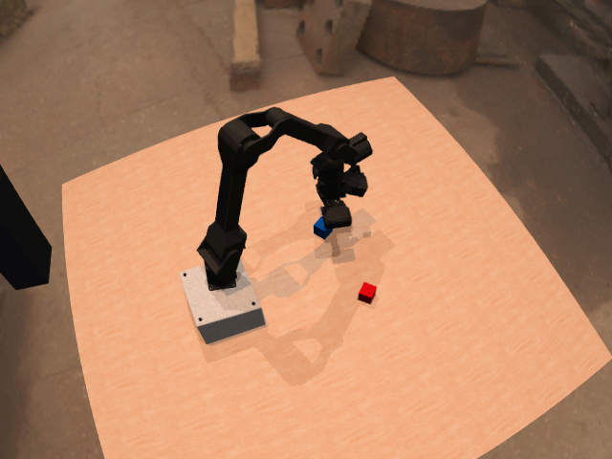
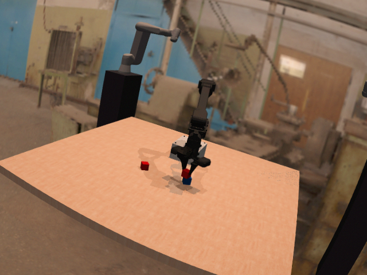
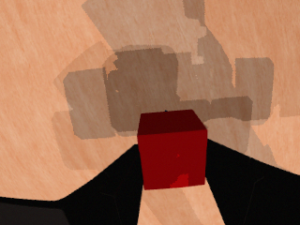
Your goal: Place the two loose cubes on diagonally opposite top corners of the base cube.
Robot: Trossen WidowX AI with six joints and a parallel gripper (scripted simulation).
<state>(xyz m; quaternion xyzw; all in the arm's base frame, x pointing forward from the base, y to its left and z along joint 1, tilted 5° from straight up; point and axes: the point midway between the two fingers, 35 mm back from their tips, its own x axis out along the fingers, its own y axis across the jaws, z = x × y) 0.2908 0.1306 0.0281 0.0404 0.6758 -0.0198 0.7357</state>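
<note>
Right now the blue base cube is 20 mm behind my gripper tip and 40 mm below it.
</note>
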